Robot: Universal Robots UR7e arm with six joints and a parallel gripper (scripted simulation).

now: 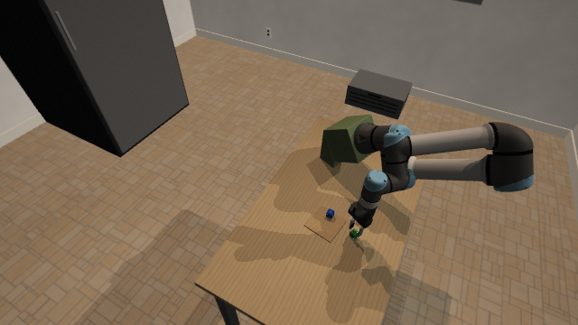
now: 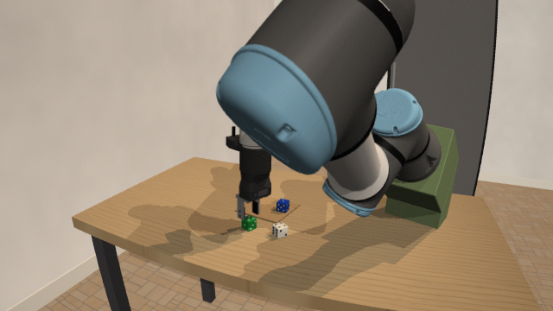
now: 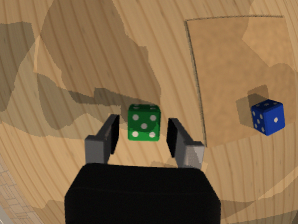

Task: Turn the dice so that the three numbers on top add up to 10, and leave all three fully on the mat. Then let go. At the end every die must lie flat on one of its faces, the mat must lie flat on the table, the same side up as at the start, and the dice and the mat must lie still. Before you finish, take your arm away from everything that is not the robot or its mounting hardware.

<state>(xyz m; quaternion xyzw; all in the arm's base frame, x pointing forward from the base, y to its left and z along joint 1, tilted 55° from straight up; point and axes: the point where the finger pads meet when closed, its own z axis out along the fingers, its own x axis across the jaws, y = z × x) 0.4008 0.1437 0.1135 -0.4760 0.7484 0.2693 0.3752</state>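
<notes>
The green die is 4 cm below my hand. Also, from my hand: tan mat: 13 cm to the right, 5 cm below, 2 cm ahead; blue die: 14 cm to the right, 4 cm below, 3 cm behind; white die: 9 cm behind, 4 cm below, 1 cm to the right.
</notes>
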